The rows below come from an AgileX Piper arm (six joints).
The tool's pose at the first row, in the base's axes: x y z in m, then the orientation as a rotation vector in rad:
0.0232, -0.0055, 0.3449, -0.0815, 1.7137, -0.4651
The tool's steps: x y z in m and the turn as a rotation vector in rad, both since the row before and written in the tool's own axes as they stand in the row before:
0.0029, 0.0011, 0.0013, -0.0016, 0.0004, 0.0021
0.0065, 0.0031, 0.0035, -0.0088, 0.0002, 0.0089
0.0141, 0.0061, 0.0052, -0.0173, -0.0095, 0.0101
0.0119, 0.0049, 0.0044, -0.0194, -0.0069, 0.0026
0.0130, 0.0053, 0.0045, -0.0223, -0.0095, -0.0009
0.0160, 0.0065, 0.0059, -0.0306, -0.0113, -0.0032
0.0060, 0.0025, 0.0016, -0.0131, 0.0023, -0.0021
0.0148, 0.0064, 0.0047, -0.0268, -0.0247, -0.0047
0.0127, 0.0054, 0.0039, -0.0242, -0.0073, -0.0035
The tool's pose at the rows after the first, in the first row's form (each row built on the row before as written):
0.0241, -0.0057, 0.3417, -0.0808, 1.7144, -0.4622
0.0268, -0.0058, 0.3341, -0.0795, 1.7164, -0.4481
0.0301, -0.0057, 0.3182, -0.0853, 1.7108, -0.4248
0.0330, -0.0056, 0.3049, -0.0985, 1.7083, -0.4056
0.0358, -0.0054, 0.2904, -0.1173, 1.7037, -0.3863
0.0397, -0.0051, 0.2726, -0.1444, 1.6988, -0.3614
0.0406, -0.0048, 0.2660, -0.1555, 1.7037, -0.3522
0.0434, -0.0039, 0.2495, -0.1829, 1.6844, -0.3298
0.0458, -0.0031, 0.2354, -0.2048, 1.6816, -0.3111

